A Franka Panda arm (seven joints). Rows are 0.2 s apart.
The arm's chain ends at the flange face. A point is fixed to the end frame.
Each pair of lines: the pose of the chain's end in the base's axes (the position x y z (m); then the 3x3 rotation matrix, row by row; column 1 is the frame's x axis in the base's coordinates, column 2 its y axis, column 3 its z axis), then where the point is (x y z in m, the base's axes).
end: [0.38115 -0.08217 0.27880], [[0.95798 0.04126 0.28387], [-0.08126 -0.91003 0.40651], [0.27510 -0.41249 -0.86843]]
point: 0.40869 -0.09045 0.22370
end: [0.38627 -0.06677 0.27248], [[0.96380 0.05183 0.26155], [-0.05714 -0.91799 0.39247], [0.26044 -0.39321 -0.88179]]
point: 0.41305 -0.07575 0.21711
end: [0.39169 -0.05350 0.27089], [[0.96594 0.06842 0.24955], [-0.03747 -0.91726 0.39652], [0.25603 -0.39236 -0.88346]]
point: 0.41838 -0.06201 0.21541
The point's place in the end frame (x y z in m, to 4 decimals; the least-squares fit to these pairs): 0.0119 0.0314 0.0523
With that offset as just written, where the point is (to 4 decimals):
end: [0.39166 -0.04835 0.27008], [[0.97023 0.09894 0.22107], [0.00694 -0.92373 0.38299], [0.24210 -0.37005 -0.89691]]
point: 0.4179 -0.0572 0.2144
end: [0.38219 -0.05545 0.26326], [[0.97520 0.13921 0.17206], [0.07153 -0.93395 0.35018], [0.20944 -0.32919 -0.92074]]
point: 0.4072 -0.0656 0.2073
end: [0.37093 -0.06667 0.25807], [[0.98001 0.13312 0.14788], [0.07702 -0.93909 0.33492], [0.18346 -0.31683 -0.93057]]
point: 0.3945 -0.0777 0.2016
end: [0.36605 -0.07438 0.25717], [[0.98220 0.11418 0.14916], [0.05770 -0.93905 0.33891], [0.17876 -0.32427 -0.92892]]
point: 0.3891 -0.0855 0.2005
